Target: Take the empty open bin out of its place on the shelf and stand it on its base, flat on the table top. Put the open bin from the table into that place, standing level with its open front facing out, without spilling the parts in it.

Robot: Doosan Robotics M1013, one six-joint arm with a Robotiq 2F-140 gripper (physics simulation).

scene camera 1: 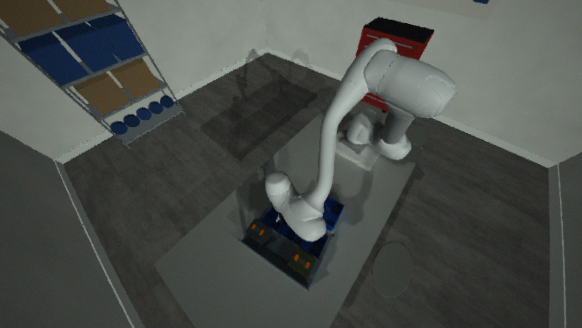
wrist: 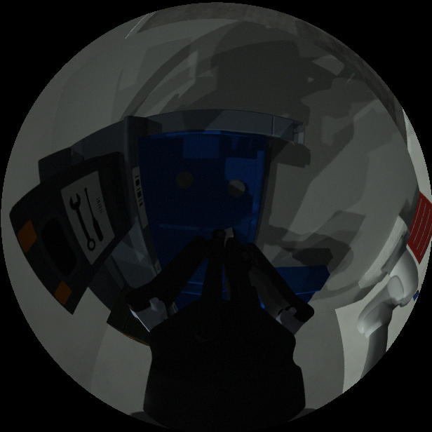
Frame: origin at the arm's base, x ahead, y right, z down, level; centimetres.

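Seen in the pictures: gripper, fingertip midpoint: [scene camera 1: 287, 225]; arm's base, link origin: [scene camera 1: 355, 141].
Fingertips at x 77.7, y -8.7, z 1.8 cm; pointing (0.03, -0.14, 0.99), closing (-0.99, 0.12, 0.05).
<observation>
Offsets run from my fingertips to a thing's top centre. "spot": to the spot under its first point.
My gripper [wrist: 222, 220] is shut and empty. Its fingertips are in front of the blue bins in the shelf; contact is unclear. In the scene view the wrist hides most of it. The grey shelf @(spot: dx +12.3, dy -8.0, dz -7.7 cm) [scene camera 1: 280, 250] [wrist: 215, 120] stands on the table. In the wrist view a blue bin [wrist: 205, 210] with two round spots lies beyond the fingertips, inside the shelf; no parts show in it. More blue in the shelf is partly hidden by the fingers. Another blue bin @(spot: dx -25.2, dy -13.6, dz +2.1 cm) [scene camera 1: 334, 212] [wrist: 302, 280] is on the table beside the shelf, with dark parts visible inside in the scene view.
A black case @(dx +14.5, dy +3.6, dz -19.9 cm) [scene camera 1: 260, 233] [wrist: 85, 225] with orange latches and a tool label and a dark green case @(dx +9.2, dy -18.9, dz -17.4 cm) [scene camera 1: 302, 263] [wrist: 125, 317] are on the shelf's other side. A red cabinet [scene camera 1: 397, 30] [wrist: 422, 227] stands behind the robot base. A storage rack [scene camera 1: 96, 114] stands at the far wall.
</observation>
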